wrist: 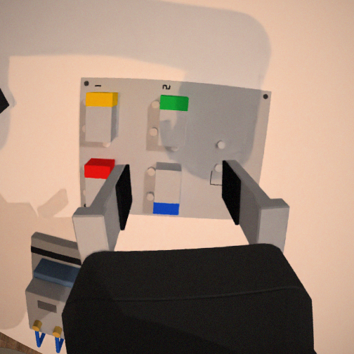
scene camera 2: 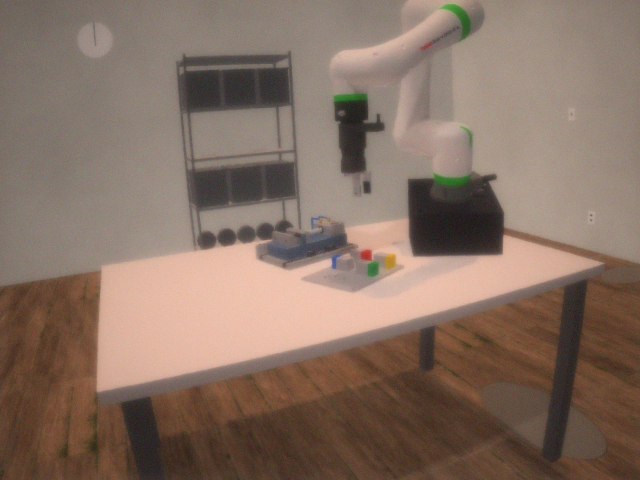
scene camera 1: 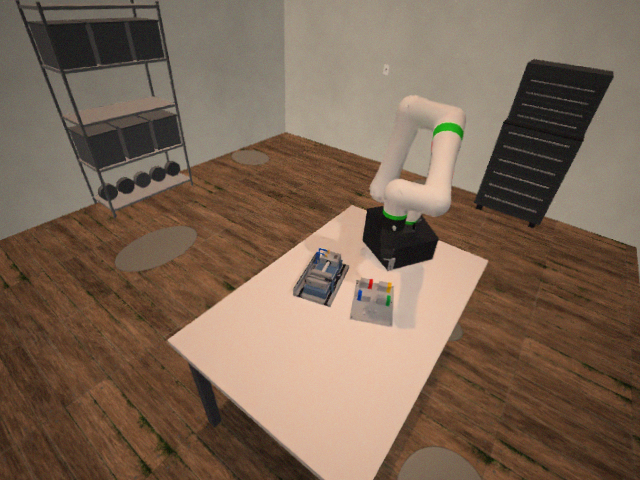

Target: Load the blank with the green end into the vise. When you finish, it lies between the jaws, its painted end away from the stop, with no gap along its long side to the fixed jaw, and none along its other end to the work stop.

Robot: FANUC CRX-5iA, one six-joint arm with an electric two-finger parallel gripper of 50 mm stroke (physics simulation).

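The blank with the green end (scene camera 1: 388, 300) (scene camera 2: 369, 268) (wrist: 173, 127) lies on the grey plate (scene camera 1: 371, 315) (scene camera 2: 330, 280) (wrist: 240, 107), its green end towards the top of the wrist view, pegs along its left side and at its grey end. The blue and grey vise (scene camera 1: 313, 289) (scene camera 2: 309, 248) (wrist: 46, 304) stands beside the plate; part of it shows at the lower left of the wrist view. No blank shows between its jaws; I cannot make out the work stop. My gripper (scene camera 1: 389, 263) (scene camera 2: 361, 193) (wrist: 176, 180) is open and empty, pointing down high above the table.
On the plate lie blanks with yellow (scene camera 1: 389, 287) (scene camera 2: 390, 260) (wrist: 101, 99), red (scene camera 1: 370, 283) (scene camera 2: 366, 254) (wrist: 97, 169) and blue (scene camera 1: 359, 295) (scene camera 2: 334, 261) (wrist: 166, 208) ends. The black robot base (scene camera 1: 413, 248) (scene camera 2: 454, 229) stands at the table's back.
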